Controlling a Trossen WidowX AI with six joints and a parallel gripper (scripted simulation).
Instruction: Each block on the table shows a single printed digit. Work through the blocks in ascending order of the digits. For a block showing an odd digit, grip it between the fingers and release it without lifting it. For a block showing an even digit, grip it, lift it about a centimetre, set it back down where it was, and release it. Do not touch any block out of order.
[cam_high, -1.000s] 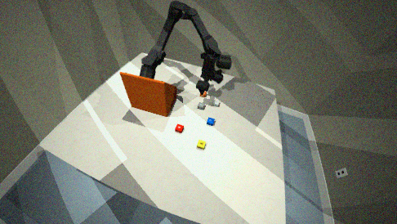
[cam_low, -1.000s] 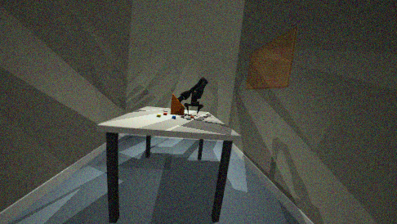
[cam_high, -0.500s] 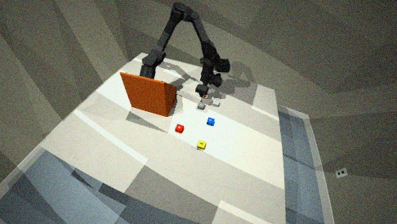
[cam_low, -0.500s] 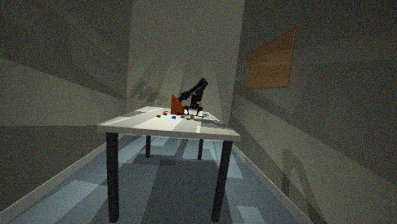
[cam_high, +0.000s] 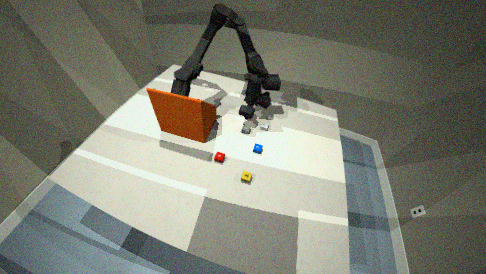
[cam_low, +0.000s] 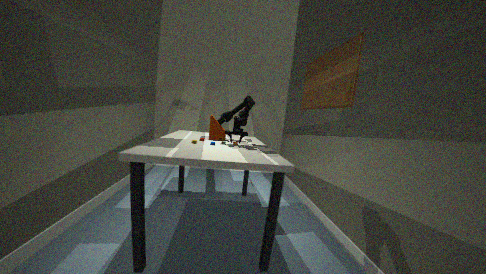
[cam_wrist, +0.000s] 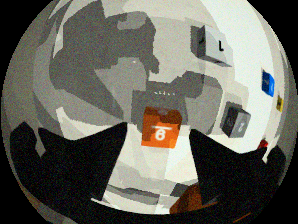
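The orange block lies right at my gripper tip. From my gripper tip the other things lie so: white block 9 cm ahead, 4 cm to the right; then blue block 11 cm ahead, 17 cm to the right; then grey block 2 cm ahead, 10 cm to the right.
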